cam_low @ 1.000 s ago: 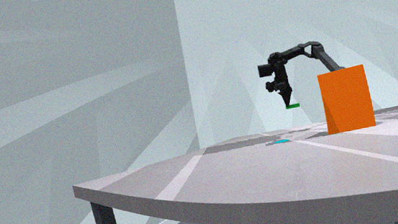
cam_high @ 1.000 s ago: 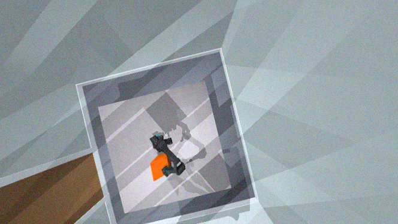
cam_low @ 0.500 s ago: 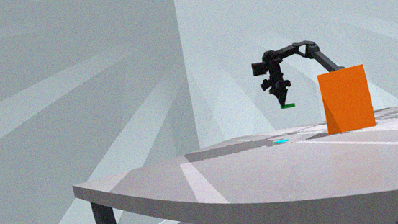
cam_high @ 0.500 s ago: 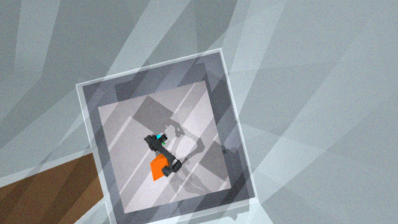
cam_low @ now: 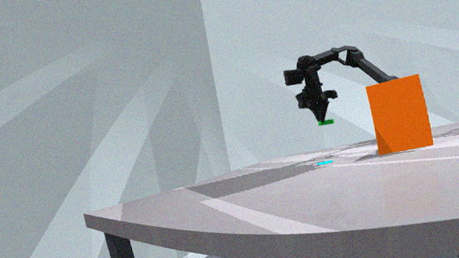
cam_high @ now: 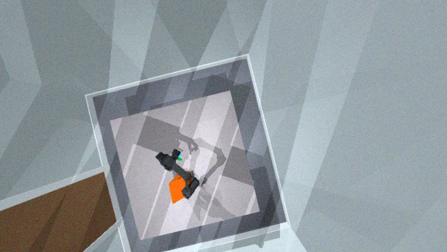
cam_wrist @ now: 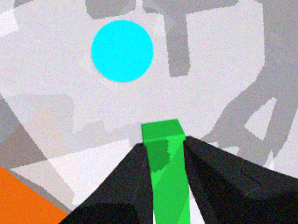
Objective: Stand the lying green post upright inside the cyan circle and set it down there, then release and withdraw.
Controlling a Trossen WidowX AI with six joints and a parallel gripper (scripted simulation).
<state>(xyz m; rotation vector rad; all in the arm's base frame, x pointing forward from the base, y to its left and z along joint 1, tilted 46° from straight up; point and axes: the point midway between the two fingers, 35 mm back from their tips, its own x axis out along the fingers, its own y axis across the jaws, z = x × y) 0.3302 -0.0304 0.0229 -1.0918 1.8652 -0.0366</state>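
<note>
Now: the cyan circle 1 cm ahead of my gripper tip, 3 cm to the left of it and 14 cm below it. Round my gripper tip: green post (2 cm behind, 2 cm to the right).
</note>
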